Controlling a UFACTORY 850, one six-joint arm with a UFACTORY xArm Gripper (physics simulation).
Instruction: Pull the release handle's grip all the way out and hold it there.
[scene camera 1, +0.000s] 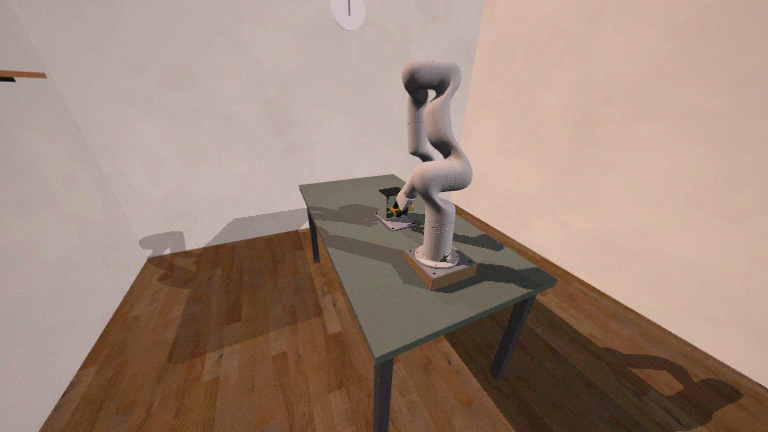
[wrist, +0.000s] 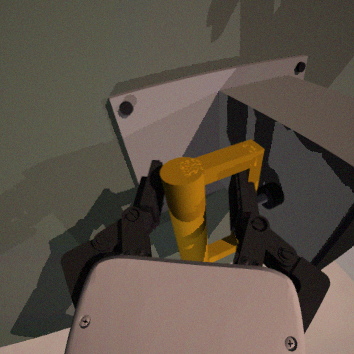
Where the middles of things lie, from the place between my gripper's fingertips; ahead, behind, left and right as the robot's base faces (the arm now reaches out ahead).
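Labels:
Pale base plate (wrist: 179, 117): 4 cm right of my hand, 7 cm ahead, 8 cm below.

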